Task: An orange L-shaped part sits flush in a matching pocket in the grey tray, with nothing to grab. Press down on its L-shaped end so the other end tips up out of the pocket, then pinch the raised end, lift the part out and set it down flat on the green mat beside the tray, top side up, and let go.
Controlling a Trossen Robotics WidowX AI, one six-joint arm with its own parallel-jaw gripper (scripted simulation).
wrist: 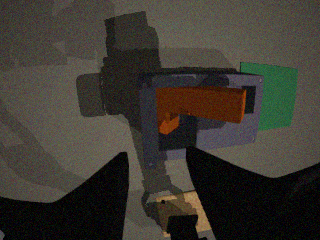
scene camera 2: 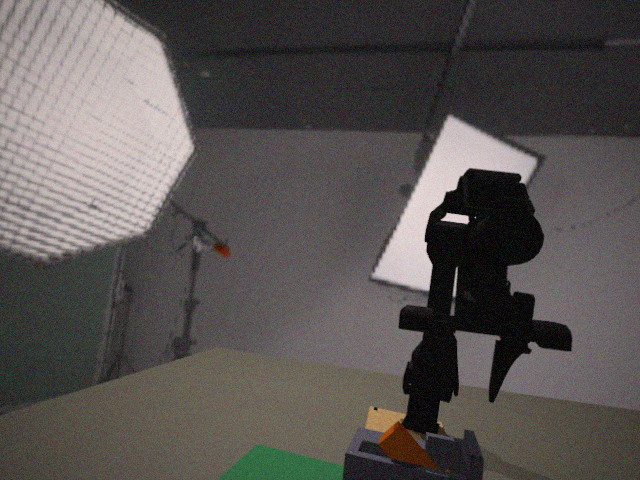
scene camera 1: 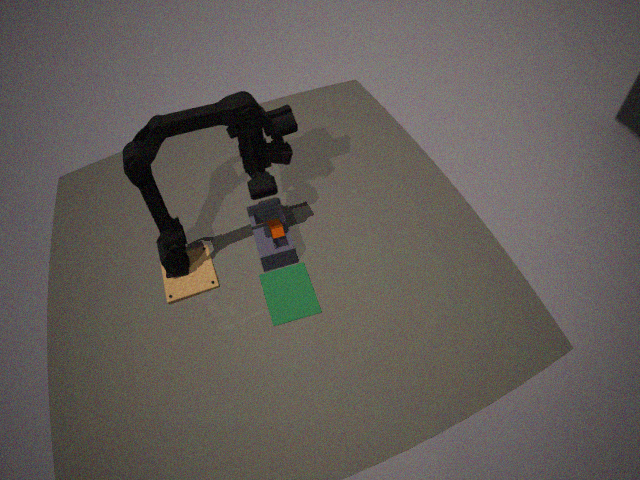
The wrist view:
gripper
orange L-shaped part
green mat
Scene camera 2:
gripper
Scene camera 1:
gripper
green mat
